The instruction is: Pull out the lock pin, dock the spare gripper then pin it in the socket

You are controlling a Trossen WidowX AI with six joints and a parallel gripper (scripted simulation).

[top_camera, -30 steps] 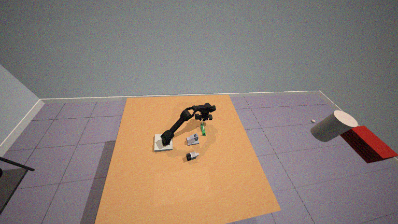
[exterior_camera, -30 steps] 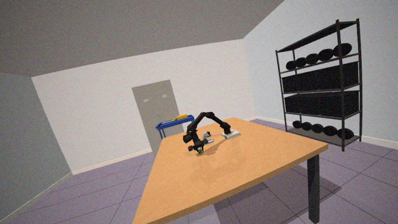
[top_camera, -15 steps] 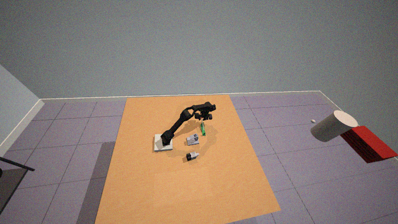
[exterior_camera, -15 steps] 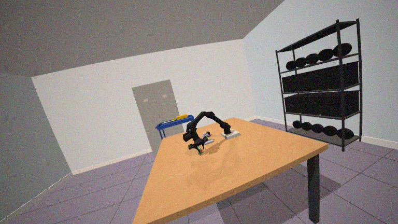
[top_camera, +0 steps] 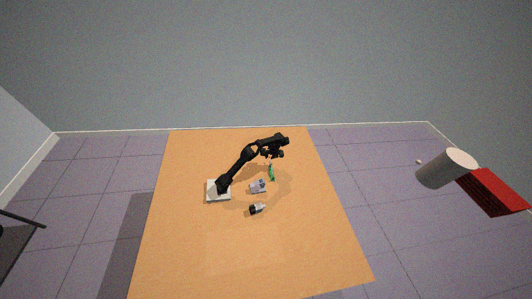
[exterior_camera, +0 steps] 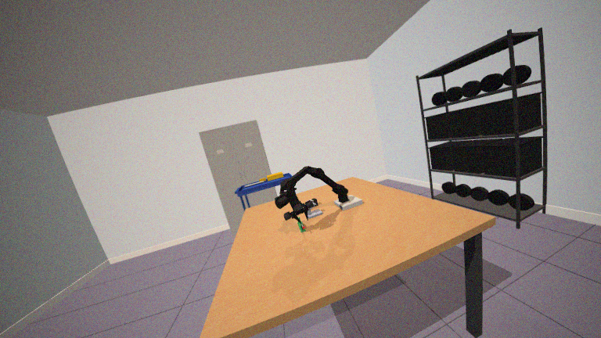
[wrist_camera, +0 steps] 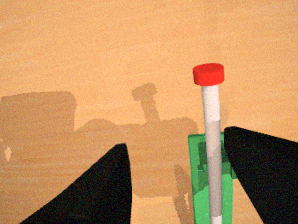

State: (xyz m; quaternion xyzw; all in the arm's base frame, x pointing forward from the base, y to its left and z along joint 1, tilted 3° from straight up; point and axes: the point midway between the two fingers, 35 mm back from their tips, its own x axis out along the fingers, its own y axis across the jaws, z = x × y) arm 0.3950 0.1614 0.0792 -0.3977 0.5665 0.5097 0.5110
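My gripper tip is now 100 mm to the left of the green strip and 50 mm above it. From my gripper tip the other things lie so: spare gripper 180 mm behind, 350 mm to the right, 40 mm below; grey mount 130 mm behind, 190 mm to the right, 20 mm below.
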